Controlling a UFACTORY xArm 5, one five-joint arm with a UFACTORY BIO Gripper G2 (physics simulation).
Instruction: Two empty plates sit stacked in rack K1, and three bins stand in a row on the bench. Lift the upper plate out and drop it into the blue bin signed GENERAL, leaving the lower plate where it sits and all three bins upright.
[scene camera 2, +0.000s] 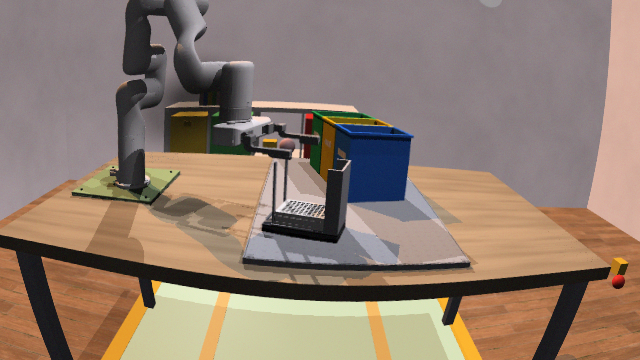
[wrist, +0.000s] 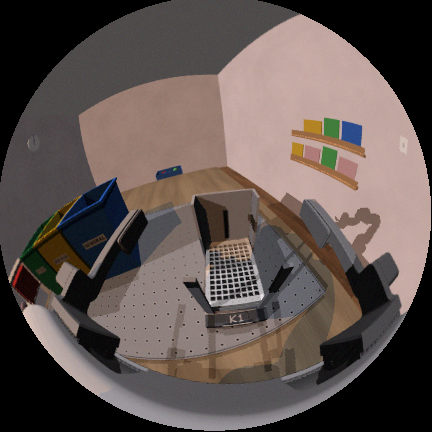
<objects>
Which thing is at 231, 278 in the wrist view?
A plate.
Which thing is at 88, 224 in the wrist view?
A blue bin.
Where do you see my gripper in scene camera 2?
At 306, 147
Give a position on a plate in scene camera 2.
313, 213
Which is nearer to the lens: the blue bin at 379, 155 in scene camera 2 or the green bin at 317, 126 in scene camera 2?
The blue bin.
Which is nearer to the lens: the blue bin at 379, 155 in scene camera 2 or the yellow bin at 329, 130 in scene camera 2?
The blue bin.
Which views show the yellow bin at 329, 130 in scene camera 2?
Scene camera 2 and the wrist view: all of them.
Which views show the blue bin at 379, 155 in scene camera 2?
Scene camera 2 and the wrist view: all of them.
</objects>
